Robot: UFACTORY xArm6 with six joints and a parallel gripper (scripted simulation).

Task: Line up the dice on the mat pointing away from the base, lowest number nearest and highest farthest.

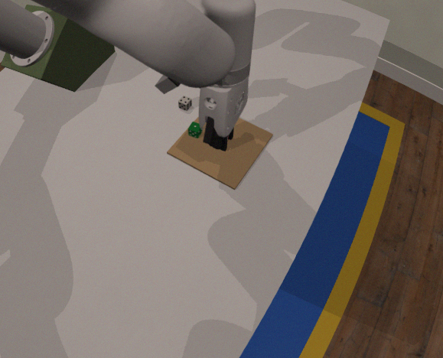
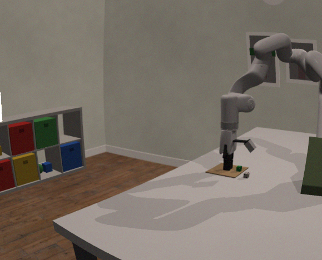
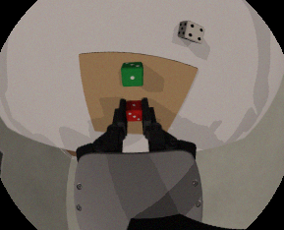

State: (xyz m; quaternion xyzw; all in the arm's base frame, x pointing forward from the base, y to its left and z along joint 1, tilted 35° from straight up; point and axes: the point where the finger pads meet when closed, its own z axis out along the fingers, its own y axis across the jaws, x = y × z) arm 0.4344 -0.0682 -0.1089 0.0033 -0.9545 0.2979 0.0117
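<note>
The red die is 10 mm below my hand. Round my hand: tan mat 20 mm below; green die 50 mm behind, 10 mm below; white die 100 mm behind, 60 mm to the left, 20 mm below.
</note>
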